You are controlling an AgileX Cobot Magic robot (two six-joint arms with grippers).
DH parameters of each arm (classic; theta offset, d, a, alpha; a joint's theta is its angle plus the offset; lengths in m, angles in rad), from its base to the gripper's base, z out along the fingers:
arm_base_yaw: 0 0.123 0 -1.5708
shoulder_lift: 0.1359 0 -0.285 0
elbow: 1.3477 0 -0.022 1.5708
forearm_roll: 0 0.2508 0 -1.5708
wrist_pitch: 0 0 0.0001 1.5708
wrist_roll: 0 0.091 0 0
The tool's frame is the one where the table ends.
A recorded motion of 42 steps. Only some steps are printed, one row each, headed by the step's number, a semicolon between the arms.
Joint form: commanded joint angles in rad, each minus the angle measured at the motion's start. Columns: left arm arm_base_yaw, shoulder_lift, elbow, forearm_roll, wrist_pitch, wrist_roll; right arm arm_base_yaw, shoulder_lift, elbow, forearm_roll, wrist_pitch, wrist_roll.
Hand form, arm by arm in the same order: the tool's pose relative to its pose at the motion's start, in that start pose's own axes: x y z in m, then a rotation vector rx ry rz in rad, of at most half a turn. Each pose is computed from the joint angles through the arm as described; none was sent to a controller.
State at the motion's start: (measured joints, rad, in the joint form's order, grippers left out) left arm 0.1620 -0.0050 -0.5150 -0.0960 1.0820 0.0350; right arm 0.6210 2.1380 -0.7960 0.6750 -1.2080 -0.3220
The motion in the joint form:
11: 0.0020 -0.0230 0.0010 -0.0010 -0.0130 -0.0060; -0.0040 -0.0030 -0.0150 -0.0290 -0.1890 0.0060
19: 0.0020 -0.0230 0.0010 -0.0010 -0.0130 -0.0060; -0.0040 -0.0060 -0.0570 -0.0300 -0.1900 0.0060
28: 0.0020 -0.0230 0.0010 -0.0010 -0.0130 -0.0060; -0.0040 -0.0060 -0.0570 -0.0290 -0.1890 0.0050
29: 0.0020 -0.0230 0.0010 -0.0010 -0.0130 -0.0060; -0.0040 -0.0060 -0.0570 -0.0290 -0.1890 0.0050
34: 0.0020 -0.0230 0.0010 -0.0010 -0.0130 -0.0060; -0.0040 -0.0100 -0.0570 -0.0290 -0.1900 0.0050
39: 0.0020 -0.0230 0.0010 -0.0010 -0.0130 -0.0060; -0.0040 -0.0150 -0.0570 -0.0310 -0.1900 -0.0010
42: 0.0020 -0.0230 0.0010 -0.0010 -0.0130 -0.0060; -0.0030 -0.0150 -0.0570 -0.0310 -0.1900 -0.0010
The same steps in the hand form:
11: 0.0008 -0.0003 -0.0029 -0.0010 -0.0350 -0.0055; -0.0211 -0.0028 0.0013 0.0383 -0.2022 0.0090
19: 0.0008 -0.0003 -0.0029 -0.0010 -0.0350 -0.0055; -0.0313 0.0014 0.0077 0.0419 -0.2395 0.0353
28: 0.0008 -0.0003 -0.0029 -0.0010 -0.0350 -0.0055; -0.0312 0.0013 0.0077 0.0426 -0.2382 0.0346
29: 0.0008 -0.0003 -0.0029 -0.0010 -0.0350 -0.0055; -0.0312 0.0013 0.0077 0.0426 -0.2382 0.0346
34: 0.0008 -0.0003 -0.0029 -0.0010 -0.0350 -0.0055; -0.0327 0.0011 0.0075 0.0433 -0.2424 0.0370
39: 0.0008 -0.0003 -0.0029 -0.0010 -0.0350 -0.0055; -0.0346 0.0010 0.0073 0.0427 -0.2469 0.0334
42: 0.0008 -0.0003 -0.0029 -0.0010 -0.0350 -0.0055; -0.0346 0.0014 0.0071 0.0417 -0.2470 0.0334

